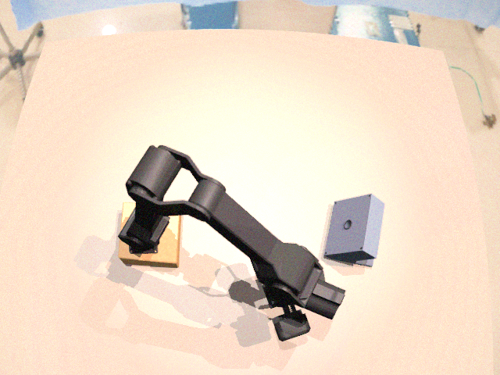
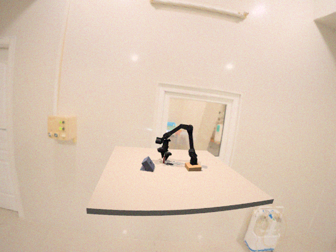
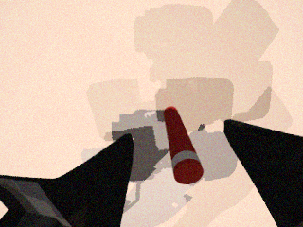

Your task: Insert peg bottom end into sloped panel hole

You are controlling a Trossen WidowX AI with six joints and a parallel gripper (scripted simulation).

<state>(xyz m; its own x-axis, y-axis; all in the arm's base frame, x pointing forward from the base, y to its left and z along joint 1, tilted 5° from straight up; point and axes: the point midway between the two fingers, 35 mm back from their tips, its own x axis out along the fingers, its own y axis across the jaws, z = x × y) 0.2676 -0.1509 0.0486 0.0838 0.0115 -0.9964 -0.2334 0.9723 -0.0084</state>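
Right now my gripper tip is 19 cm short of the blue-grey sloped panel and 14 cm to the right of it. The rest, counted from my gripper tip: red round peg (2 cm above).
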